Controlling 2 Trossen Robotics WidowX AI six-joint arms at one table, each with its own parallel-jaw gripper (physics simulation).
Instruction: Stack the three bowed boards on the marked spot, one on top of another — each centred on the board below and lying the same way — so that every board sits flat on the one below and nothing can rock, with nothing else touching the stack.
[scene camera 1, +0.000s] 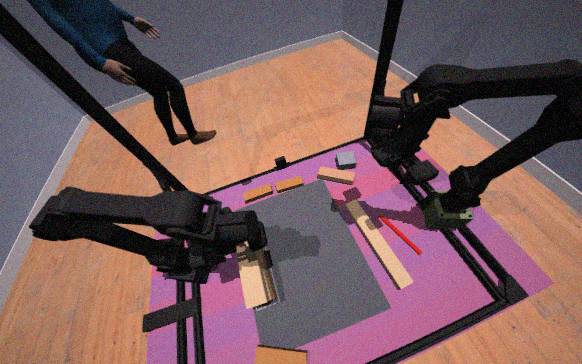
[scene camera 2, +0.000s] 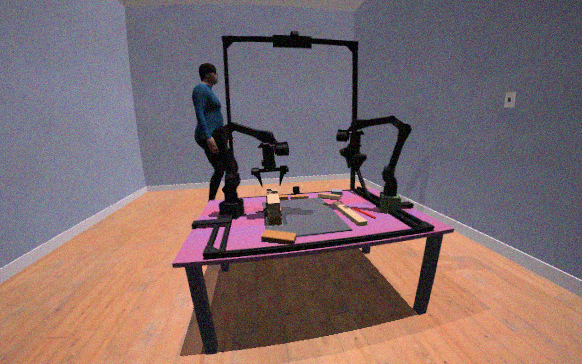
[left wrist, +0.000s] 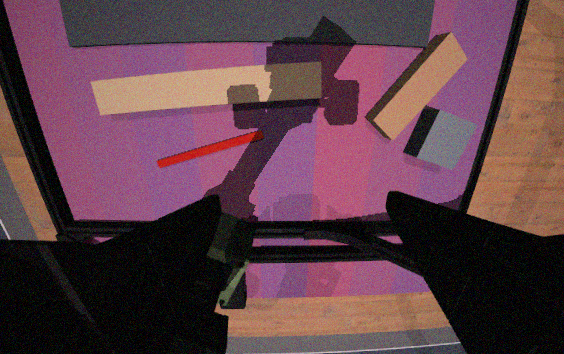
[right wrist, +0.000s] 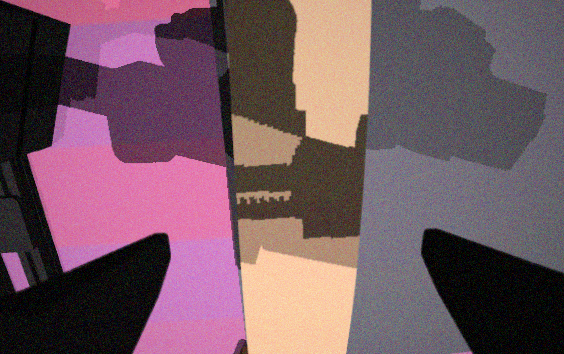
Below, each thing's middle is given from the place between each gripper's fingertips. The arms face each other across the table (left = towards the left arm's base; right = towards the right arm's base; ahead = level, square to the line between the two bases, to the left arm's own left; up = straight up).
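Labels:
My right hand is 160 mm above the long pale plank (scene camera 1: 401, 278), 10 mm past it and 410 mm to the right of it. Counting from that same right hand, I find the grey block (left wrist: 439, 137) 150 mm below, 360 mm behind and 420 mm to the left, while the red stick (left wrist: 254, 136) is 170 mm below, 10 mm behind and 500 mm to the left.
From my left hand, the long pale plank is 21 cm below, 5 cm to the right and 12 cm ahead. The grey block is 20 cm below my left hand, 4 cm to the right of it and 23 cm behind it. As for the red stick, it is 22 cm below my left hand, 4 cm to the left of it and 12 cm ahead of it.

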